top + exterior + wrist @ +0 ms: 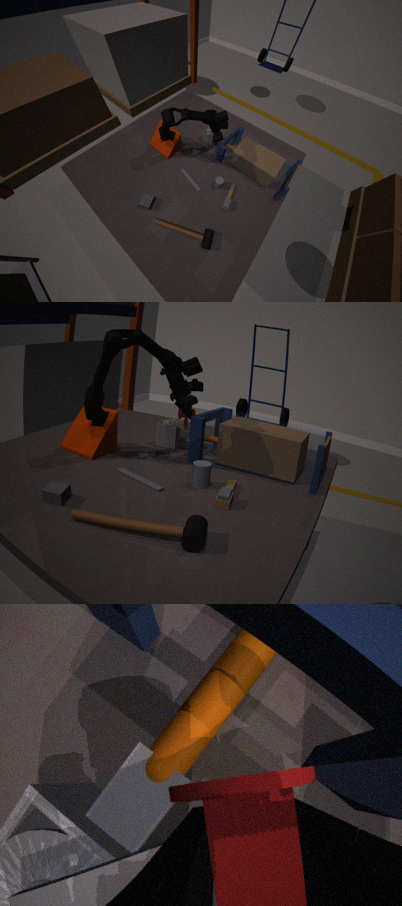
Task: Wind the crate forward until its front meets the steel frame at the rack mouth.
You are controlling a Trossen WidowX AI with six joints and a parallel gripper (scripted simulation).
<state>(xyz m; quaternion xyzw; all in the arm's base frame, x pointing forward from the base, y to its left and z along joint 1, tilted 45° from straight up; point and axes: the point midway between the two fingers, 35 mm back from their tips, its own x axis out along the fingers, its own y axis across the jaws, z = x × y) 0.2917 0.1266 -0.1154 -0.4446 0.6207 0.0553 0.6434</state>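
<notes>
Now: gripper tip 11 cm past the grey winch, 4 cm to the right of it and 10 cm above it. Round my gripper tip: flat grey bar (2 cm behind, 34 cm to the right, 13 cm below); red knob (1 cm behind, 1 cm to the right); small wooden tool (25 cm ahead, 30 cm to the right, 11 cm below).
</notes>
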